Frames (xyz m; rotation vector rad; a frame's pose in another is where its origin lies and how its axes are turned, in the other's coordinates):
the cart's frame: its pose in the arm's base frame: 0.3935 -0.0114 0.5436 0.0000 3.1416 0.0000
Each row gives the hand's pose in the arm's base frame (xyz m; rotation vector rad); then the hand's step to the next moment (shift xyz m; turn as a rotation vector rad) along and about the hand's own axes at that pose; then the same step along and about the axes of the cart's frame.
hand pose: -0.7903 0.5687 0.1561 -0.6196 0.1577 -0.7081
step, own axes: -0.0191 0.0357 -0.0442 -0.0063 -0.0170 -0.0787
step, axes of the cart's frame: 0.0094 0.0124 0.0579 0.0409 -0.0436 0.0543
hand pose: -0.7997 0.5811 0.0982 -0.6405 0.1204 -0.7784
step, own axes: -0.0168 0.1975 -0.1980 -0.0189 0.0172 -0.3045
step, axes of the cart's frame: -0.0444 0.0194 0.2759 0.1032 -0.1280 0.2576
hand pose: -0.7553 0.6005 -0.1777 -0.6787 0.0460 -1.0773
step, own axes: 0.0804 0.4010 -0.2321 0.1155 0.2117 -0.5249
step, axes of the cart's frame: -0.2765 -0.0617 0.3754 -0.0398 -0.2889 0.4986
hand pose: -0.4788 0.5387 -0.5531 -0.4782 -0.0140 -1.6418
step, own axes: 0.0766 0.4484 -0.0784 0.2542 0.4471 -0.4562
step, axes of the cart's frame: -0.4003 -0.1573 0.1675 -0.2778 -0.4335 0.4556
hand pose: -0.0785 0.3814 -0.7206 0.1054 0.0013 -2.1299
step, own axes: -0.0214 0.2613 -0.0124 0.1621 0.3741 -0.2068
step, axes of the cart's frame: -0.2331 -0.1206 0.0000 -0.2461 -0.3274 0.2031
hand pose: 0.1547 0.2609 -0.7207 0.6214 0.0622 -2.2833
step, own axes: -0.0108 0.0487 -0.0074 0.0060 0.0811 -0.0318
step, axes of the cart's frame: -0.0429 -0.0259 -0.0052 -0.0653 -0.0546 0.0194
